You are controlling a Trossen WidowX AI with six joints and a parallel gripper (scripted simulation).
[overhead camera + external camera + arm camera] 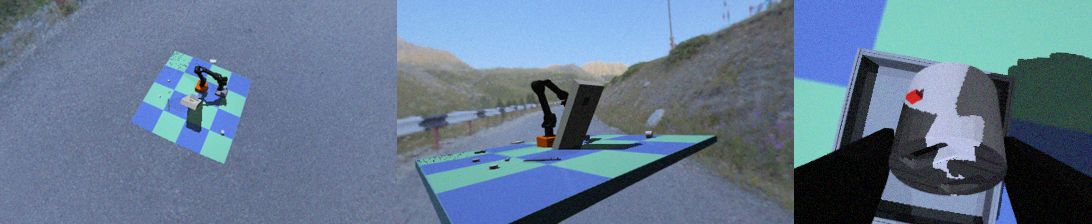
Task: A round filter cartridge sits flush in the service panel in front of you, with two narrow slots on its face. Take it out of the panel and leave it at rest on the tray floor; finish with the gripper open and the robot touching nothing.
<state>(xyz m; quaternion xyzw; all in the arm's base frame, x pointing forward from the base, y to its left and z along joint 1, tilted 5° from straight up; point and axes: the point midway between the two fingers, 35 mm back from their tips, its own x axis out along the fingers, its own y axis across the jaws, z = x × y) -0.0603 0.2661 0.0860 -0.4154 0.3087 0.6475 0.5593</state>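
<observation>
My gripper tip is 120 mm above the grey square tray and 20 mm past it. Also, from my gripper tip: grey round filter cartridge right at my gripper tip.
</observation>
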